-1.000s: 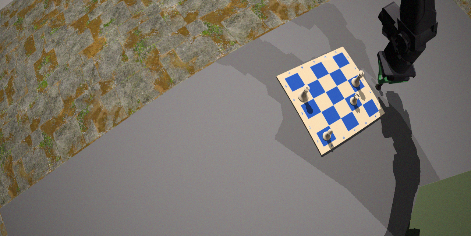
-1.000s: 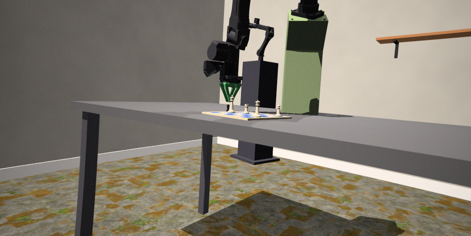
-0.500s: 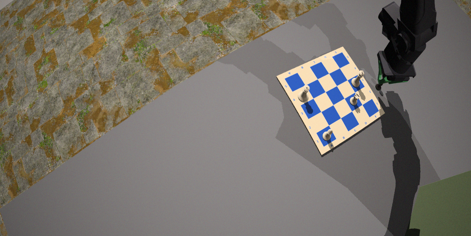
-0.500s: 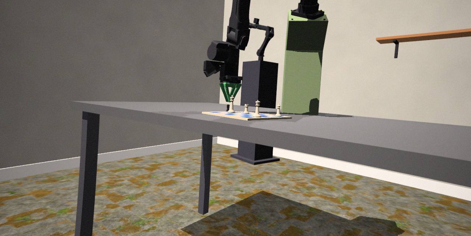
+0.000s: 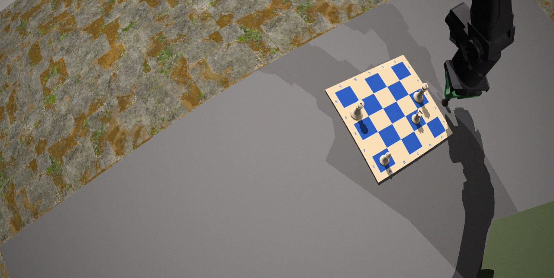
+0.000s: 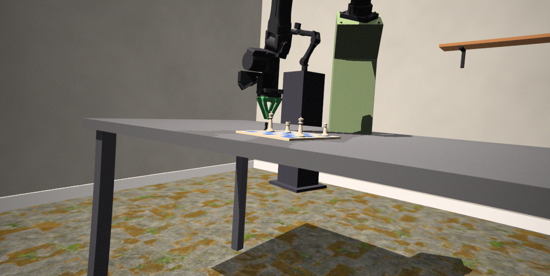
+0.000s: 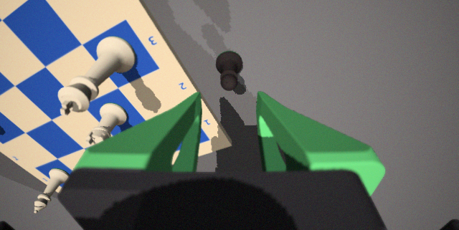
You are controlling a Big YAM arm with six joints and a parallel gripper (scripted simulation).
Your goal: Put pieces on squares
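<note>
My gripper is now 4 cm above the black pawn. Also, from my hand: board: 3 cm ahead, 14 cm to the left, 5 cm below; then white pawn: 5 cm behind, 21 cm to the left, 2 cm below; then white king: 4 cm ahead, 7 cm to the left, 1 cm below.
</note>
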